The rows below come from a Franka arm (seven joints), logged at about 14 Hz.
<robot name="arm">
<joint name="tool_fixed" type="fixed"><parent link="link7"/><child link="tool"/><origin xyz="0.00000 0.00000 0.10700" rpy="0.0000 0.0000 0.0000"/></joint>
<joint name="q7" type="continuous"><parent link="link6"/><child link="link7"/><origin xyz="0.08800 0.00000 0.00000" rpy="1.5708 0.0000 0.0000"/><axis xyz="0 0 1"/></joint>
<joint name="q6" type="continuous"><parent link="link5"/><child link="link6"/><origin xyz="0.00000 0.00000 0.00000" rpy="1.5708 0.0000 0.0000"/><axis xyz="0 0 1"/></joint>
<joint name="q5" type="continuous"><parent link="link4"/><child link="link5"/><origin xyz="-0.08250 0.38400 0.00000" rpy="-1.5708 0.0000 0.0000"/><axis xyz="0 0 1"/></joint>
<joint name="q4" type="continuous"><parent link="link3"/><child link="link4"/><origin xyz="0.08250 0.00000 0.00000" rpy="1.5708 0.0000 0.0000"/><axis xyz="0 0 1"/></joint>
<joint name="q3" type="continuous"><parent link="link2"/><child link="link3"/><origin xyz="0.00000 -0.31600 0.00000" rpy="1.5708 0.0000 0.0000"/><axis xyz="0 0 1"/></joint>
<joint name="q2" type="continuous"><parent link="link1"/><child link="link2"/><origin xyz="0.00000 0.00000 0.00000" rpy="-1.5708 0.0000 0.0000"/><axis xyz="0 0 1"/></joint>
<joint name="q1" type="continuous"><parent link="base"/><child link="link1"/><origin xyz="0.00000 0.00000 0.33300" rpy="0.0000 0.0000 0.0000"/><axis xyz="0 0 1"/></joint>
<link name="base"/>
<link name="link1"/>
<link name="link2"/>
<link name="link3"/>
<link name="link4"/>
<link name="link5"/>
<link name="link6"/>
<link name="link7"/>
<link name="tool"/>
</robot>
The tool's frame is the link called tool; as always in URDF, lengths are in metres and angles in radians. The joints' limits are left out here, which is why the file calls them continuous.
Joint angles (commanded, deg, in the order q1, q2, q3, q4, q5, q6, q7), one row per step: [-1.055 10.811 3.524 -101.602 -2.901 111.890 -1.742]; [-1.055 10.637 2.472 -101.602 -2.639 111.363 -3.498]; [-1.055 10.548 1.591 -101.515 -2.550 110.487 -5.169]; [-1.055 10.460 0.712 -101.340 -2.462 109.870 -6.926]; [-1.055 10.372 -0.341 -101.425 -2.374 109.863 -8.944]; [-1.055 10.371 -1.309 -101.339 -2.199 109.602 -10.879]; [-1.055 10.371 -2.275 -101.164 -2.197 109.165 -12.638]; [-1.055 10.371 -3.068 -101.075 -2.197 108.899 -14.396]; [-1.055 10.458 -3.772 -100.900 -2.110 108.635 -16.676]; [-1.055 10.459 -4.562 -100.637 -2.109 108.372 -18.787]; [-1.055 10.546 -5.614 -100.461 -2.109 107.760 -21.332]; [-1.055 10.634 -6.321 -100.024 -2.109 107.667 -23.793]
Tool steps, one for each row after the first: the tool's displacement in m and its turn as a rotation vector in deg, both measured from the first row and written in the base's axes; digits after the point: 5 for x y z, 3 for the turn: [-0.00107 -0.01042 0.00096 0.034 0.427 0.603]; [-0.00255 -0.01932 0.00126 -0.039 1.191 1.341]; [-0.00341 -0.02815 0.00270 -0.081 1.614 2.175]; [-0.00409 -0.03865 0.00293 -0.133 1.698 3.122]; [-0.00469 -0.04820 0.00329 -0.080 1.942 4.028]; [-0.00552 -0.05794 0.00416 -0.175 2.280 4.815]; [-0.00631 -0.06591 0.00457 -0.239 2.534 5.778]; [-0.00668 -0.07288 0.00478 -0.190 2.796 7.320]; [-0.00715 -0.08081 0.00667 -0.254 2.892 8.639]; [-0.00878 -0.09130 0.00649 -0.252 3.529 10.117]; [-0.00836 -0.09843 0.00916 -0.344 3.395 11.877]
